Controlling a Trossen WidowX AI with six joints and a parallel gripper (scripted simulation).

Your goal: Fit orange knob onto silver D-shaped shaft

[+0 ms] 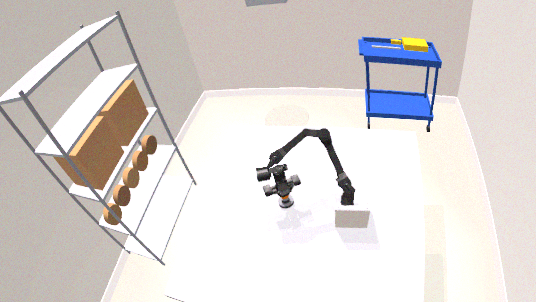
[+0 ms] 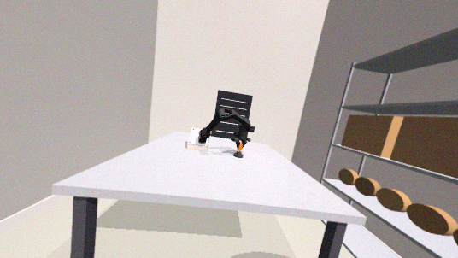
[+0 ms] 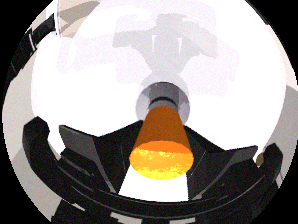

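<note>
Now: gripper tip 40 mm above the pedestal. Round my gripper tip: orange knob: 30 mm above.
</note>
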